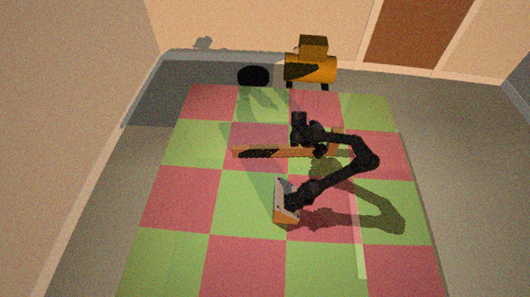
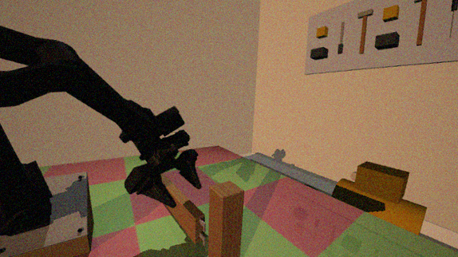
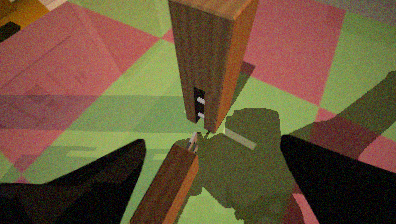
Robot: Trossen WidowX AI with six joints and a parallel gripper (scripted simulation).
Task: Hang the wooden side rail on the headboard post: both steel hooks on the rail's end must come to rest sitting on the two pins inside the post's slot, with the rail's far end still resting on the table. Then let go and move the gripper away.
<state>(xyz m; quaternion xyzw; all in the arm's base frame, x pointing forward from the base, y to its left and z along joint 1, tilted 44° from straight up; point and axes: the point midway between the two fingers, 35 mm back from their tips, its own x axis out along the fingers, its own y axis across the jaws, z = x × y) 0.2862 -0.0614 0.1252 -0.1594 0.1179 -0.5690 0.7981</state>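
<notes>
The headboard post is 8 cm to the right of my gripper tip, 5 cm below it and 4 cm ahead of it.
</notes>
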